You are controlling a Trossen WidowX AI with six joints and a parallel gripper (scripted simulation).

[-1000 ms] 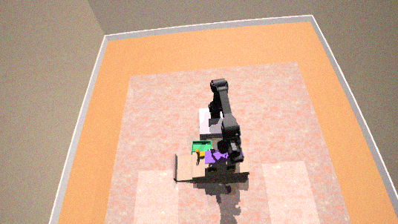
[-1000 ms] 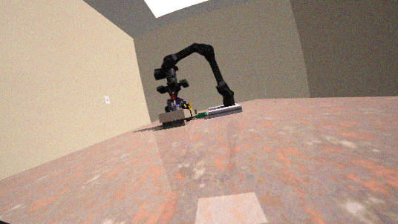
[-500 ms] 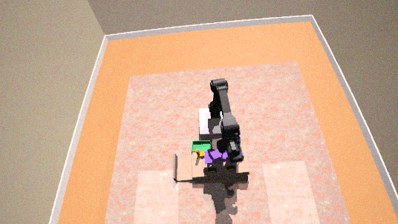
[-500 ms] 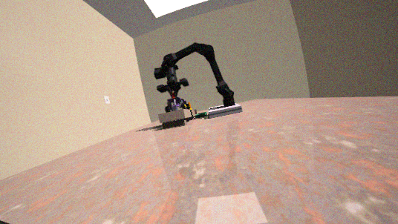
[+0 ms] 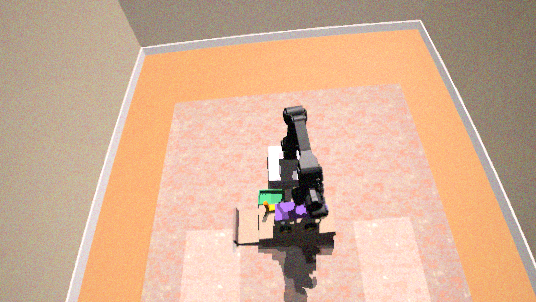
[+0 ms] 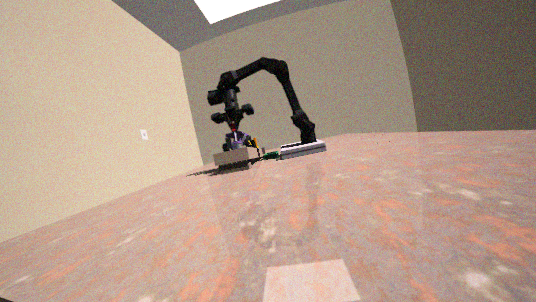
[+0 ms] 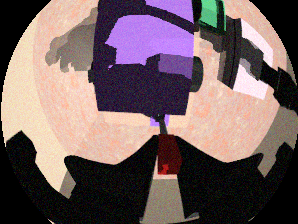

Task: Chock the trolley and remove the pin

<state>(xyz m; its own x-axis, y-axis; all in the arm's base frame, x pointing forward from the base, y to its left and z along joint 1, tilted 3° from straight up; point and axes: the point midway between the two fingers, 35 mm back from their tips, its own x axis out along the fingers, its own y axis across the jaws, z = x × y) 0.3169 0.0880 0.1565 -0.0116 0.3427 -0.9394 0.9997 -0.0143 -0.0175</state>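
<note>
The green tray is 11 cm behind my gripper tip, 21 cm to the right of it and 17 cm below it. Round my gripper tip: purple trolley: 2 cm ahead, 10 cm to the right, 5 cm below; then ramp: 2 cm ahead, 10 cm to the right, 12 cm below; then red-headed stop pin: right at my gripper tip.
</note>
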